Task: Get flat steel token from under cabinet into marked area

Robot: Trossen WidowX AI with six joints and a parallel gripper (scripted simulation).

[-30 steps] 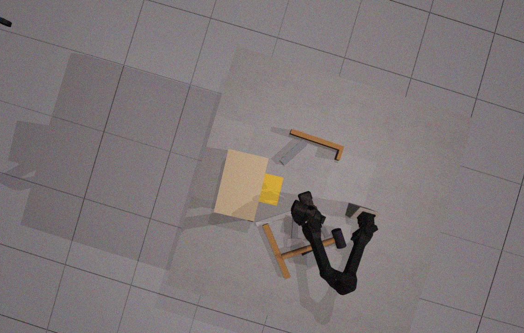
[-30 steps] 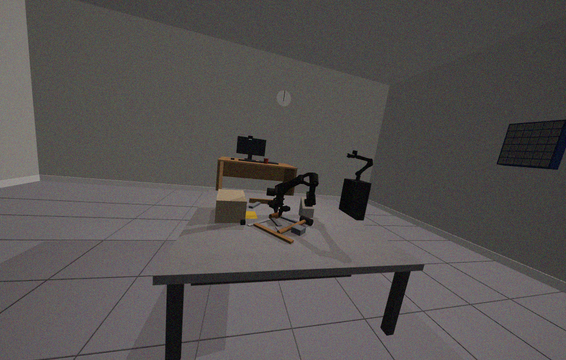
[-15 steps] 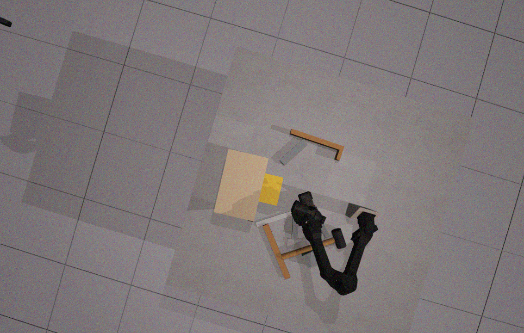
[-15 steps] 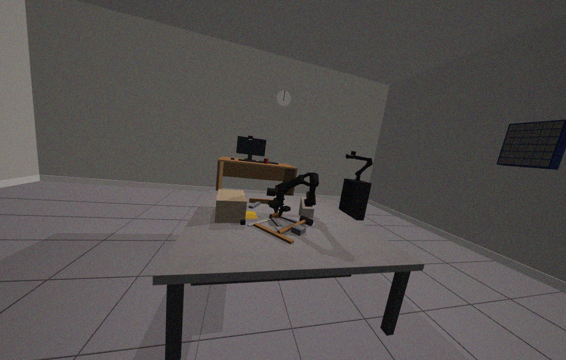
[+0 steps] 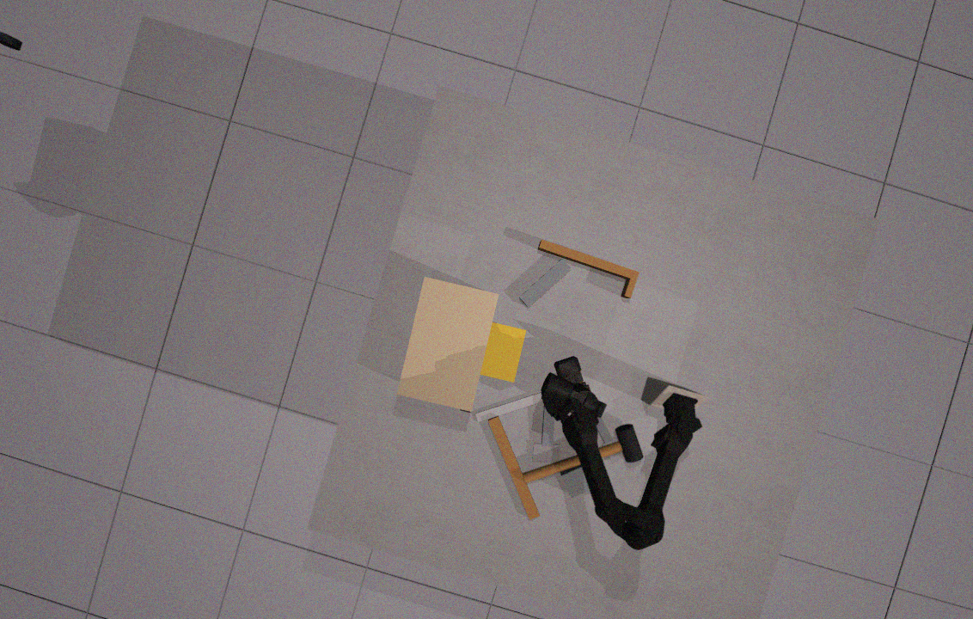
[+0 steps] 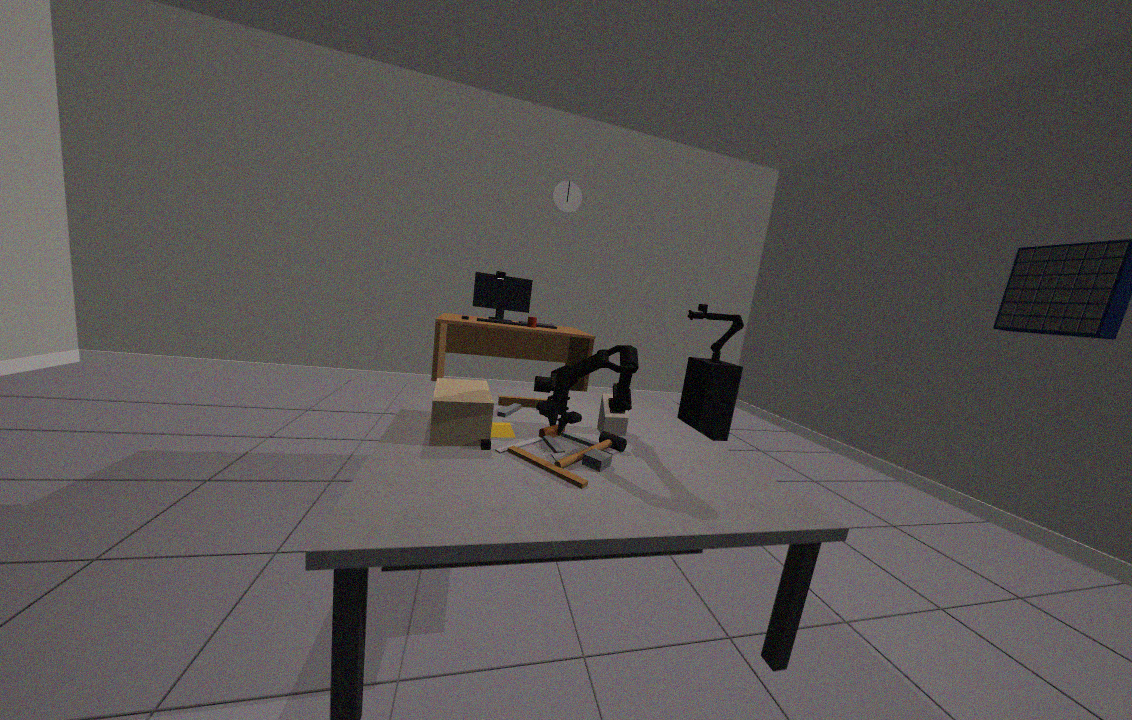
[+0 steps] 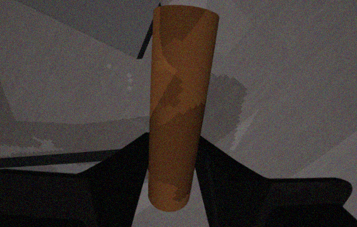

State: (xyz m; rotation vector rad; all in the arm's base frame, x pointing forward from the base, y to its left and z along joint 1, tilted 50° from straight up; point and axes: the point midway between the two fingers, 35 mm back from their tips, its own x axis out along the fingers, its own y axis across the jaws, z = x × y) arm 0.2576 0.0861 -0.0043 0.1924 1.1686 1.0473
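Right now the grey l-shaped bracket is 150 mm to the left of my gripper tip and 20 mm ahead of it. From my gripper tip the other things lie so: grey bar 260 mm to the right, 150 mm ahead; then grey block 240 mm to the left, 90 mm behind, 10 mm above; then wooden stick 260 mm to the left, 90 mm ahead.
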